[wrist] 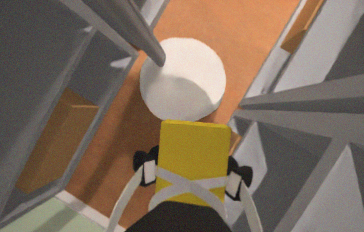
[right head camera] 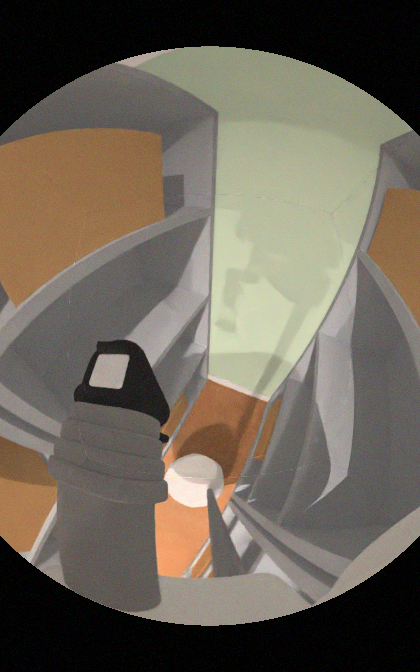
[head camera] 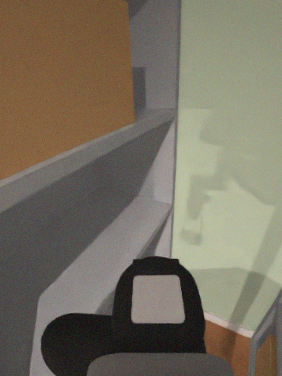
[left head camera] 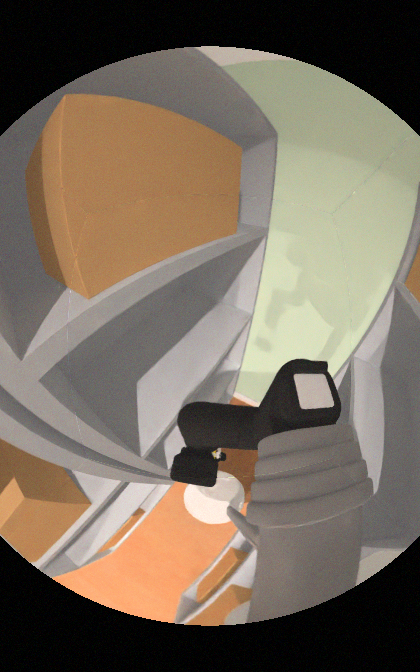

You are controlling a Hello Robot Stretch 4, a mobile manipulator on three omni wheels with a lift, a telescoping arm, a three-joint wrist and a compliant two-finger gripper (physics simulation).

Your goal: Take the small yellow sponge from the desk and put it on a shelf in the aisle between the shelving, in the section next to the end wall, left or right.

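Where they show: gripper, fingertip midpoint: point(wrist: 192, 164); robot's base, link origin: point(wrist: 184, 84).
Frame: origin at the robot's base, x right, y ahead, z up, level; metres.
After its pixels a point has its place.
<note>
The yellow sponge point(wrist: 195, 145) @[x -0.089, y 0.153, z 1.038 m] is held between the two fingertips of my gripper point(wrist: 192, 164) @[x -0.087, y 0.182, z 0.989 m] in the wrist view, its far end pointing to the white round disc. In the left head view the gripper point(left head camera: 218, 455) hangs beside the left shelving, below the dark wrist; a tiny yellow speck shows at its fingers. The wrist hides the sponge in the head and right head views. The left shelving has a lower shelf board point(head camera: 112, 240) @[x -0.161, y 0.654, z 0.963 m] point(left head camera: 200, 345) point(right head camera: 175, 317) running to the green end wall point(head camera: 240, 150) @[x 0.361, y 0.827, z 1.265 m] point(left head camera: 310, 235) point(right head camera: 280, 170). The desk does not show.
A large brown box point(head camera: 60, 80) @[x -0.144, y 0.443, z 1.535 m] point(left head camera: 150, 200) point(right head camera: 90, 200) stands on the upper left shelf. The right shelving point(left head camera: 395, 410) point(right head camera: 340, 410) lines the aisle's other side. A white round disc point(left head camera: 200, 507) point(right head camera: 192, 492) point(wrist: 187, 60) @[x -0.021, y -0.092, z 0.187 m] is low over the orange floor point(left head camera: 145, 575) point(wrist: 240, 30) @[x -0.282, y -0.313, z -0.027 m].
</note>
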